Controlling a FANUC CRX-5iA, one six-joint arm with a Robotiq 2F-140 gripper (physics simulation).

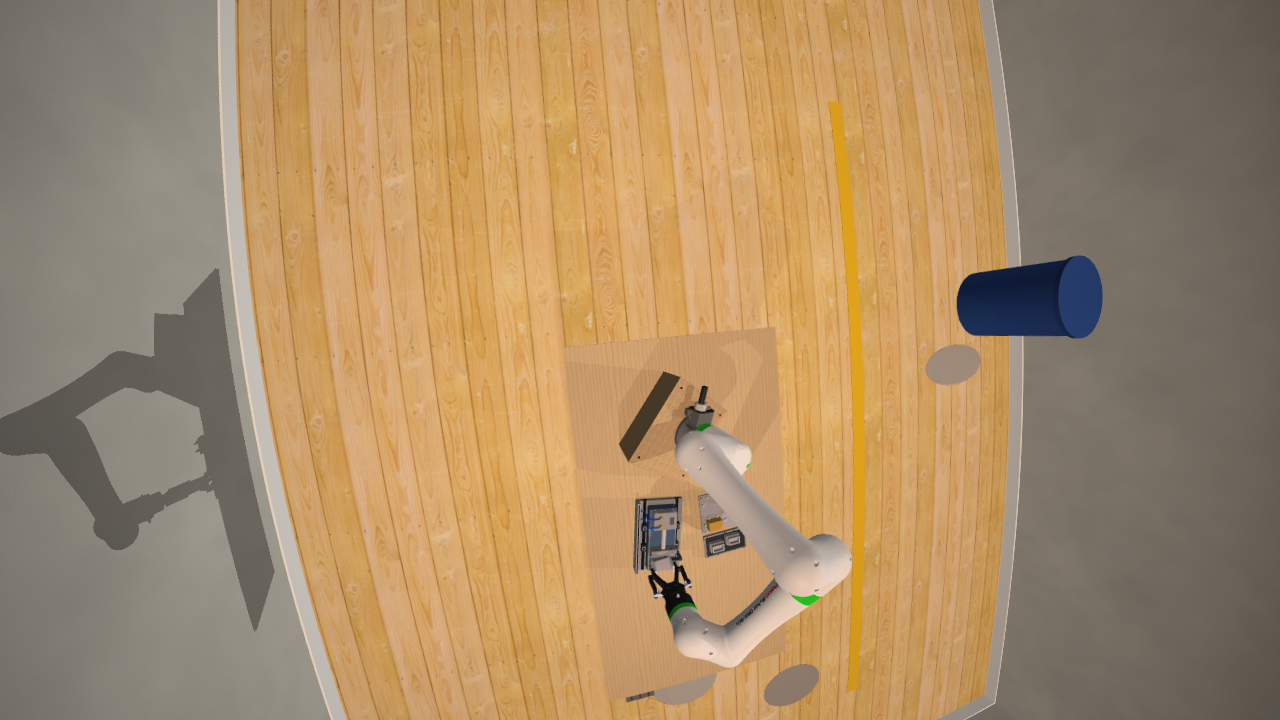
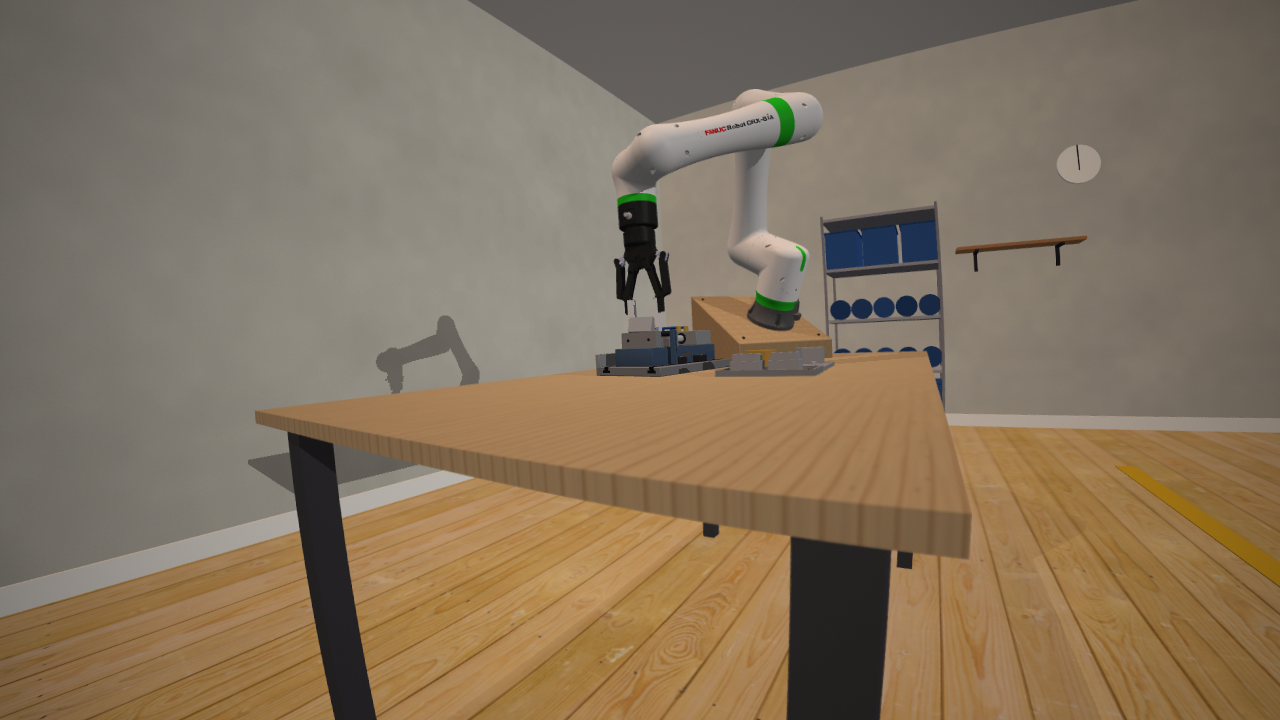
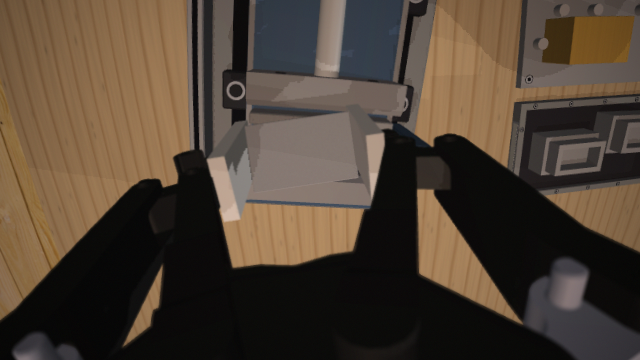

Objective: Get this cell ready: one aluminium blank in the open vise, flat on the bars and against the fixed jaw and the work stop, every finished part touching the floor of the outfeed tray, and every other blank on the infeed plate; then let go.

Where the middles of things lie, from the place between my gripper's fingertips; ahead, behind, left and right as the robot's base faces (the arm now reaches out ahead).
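I see the dark outfeed tray (image 2: 812, 370) 3 cm behind my hand and 10 cm below it, and it is 31 cm to the left of my hand.
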